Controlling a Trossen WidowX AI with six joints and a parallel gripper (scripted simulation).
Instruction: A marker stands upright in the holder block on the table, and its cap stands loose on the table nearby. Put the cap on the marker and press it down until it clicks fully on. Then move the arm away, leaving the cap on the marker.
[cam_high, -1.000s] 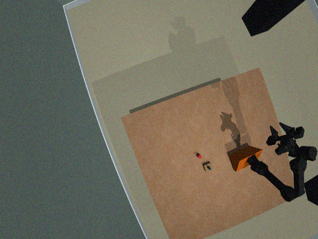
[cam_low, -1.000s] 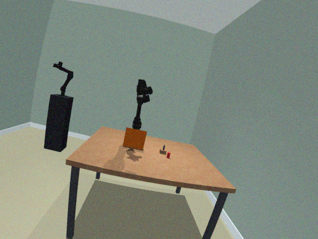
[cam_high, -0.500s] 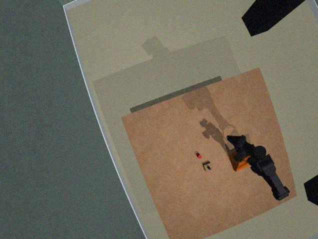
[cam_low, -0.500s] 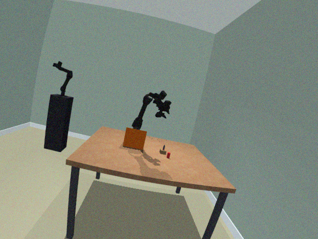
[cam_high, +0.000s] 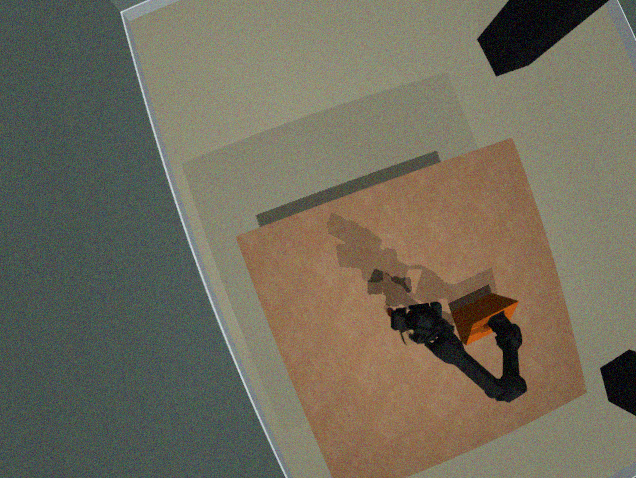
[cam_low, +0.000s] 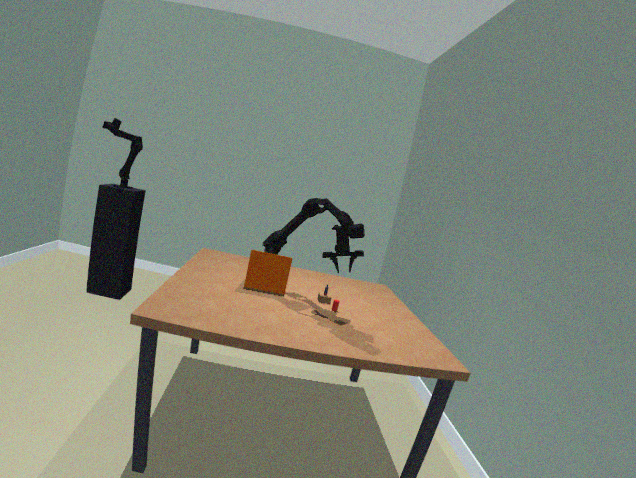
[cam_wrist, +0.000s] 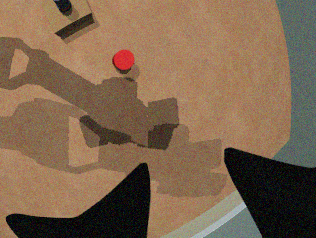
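My gripper tip is 2 cm short of the red marker cap, 6 cm to the right of it and 18 cm above it.
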